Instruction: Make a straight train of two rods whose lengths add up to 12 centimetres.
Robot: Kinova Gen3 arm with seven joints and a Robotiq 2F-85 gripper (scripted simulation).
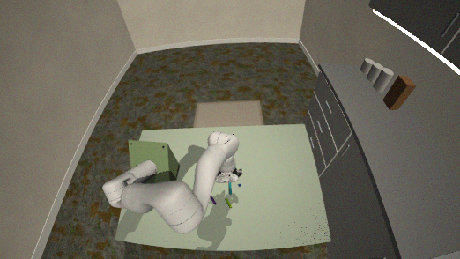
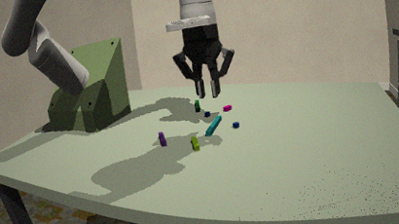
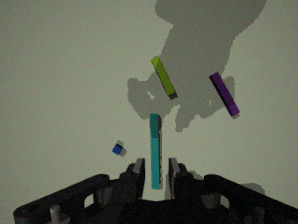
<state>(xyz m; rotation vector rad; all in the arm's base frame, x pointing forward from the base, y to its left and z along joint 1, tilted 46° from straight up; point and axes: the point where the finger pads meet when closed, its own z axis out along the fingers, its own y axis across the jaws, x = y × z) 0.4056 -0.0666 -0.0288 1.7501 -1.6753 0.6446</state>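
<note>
Now: the turquoise rod 8 cm below my hand. Also, from my hand: magenta rod: 12 cm to the left, 8 cm below; purple rod: 8 cm behind, 8 cm to the right, 8 cm below; lime rod: 10 cm to the right, 8 cm below.
</note>
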